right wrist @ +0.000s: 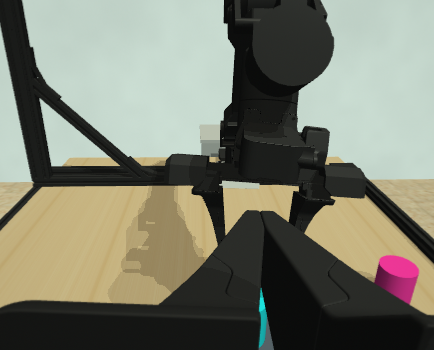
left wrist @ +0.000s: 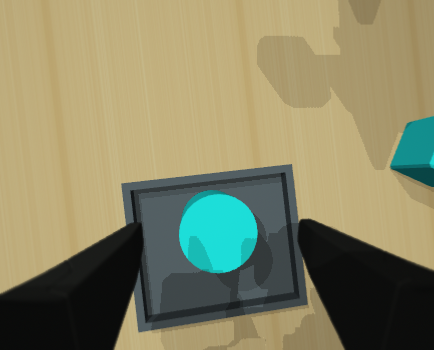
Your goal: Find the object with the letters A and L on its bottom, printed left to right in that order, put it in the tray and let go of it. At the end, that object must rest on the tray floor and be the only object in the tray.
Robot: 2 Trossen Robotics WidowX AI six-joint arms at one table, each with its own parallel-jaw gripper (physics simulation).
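Frame: origin at the left arm's base, x back, y right, z up, level; metres.
Seen in the pictures: left gripper, fingertip midpoint: [left wrist: 221, 231]; right gripper, fingertip midpoint: [right wrist: 258, 224].
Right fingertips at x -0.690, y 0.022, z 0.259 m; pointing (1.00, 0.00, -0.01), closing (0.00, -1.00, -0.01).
Note:
A point is followed by its place in that frame.
A cyan round object [left wrist: 218, 232] {z 0.033, x -0.470, y 0.003 m}, seen from above with a plain flat top, stands inside the grey tray [left wrist: 131, 260], a little toward its far side. Its bottom is hidden, so no letters show. My left gripper [left wrist: 221, 231] {z 0.095, x -0.483, y -0.002 m} [right wrist: 254, 259] {z 0.095, x -0.483, y -0.002 m} is open and empty above the tray, its fingers at either side of the round object and apart from it. My right gripper [right wrist: 258, 224] {z 0.259, x -0.690, y 0.022 m} is shut and empty. A cyan faceted object [left wrist: 417, 147] {z -0.002, x -0.521, y 0.168 m} stands to the right of the tray, cut off by the edge of the left wrist view. No letters show on it.
A magenta cylinder [right wrist: 397, 280] {z 0.020, x -0.416, y -0.191 m} stands at the right in the right wrist view. A cyan strip and a grey sliver show between the right fingers; which cyan object it is, I cannot tell. A black frame [right wrist: 20, 100] {z 0.165, x -0.061, y 0.451 m} rises at the left. The left arm is across from the right gripper.

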